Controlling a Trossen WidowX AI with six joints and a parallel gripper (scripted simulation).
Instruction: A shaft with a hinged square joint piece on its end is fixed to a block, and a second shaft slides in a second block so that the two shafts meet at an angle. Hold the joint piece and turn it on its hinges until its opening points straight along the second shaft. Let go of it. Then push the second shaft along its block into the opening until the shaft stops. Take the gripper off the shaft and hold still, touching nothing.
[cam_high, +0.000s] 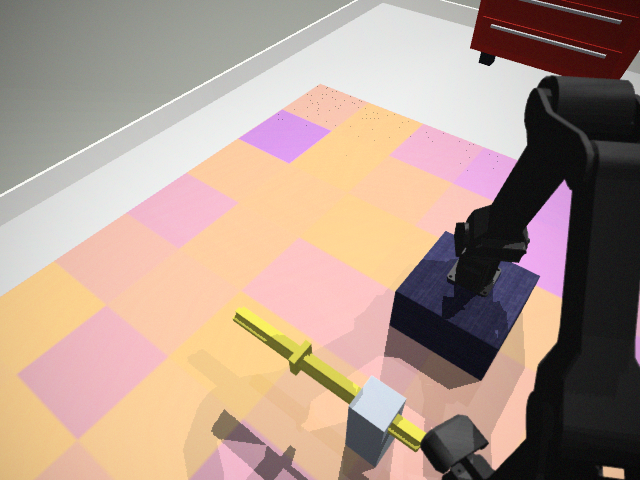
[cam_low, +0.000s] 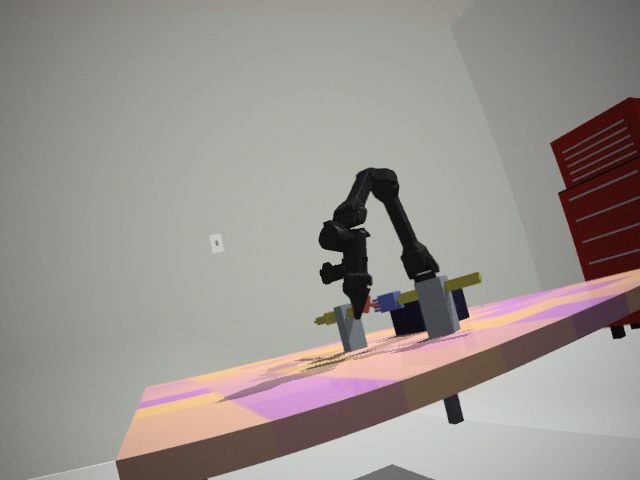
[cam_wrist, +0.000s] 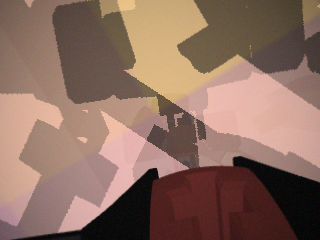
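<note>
My gripper tip is now 2 cm past the red joint piece, 1 cm to the right of it and 3 cm below it.
</note>
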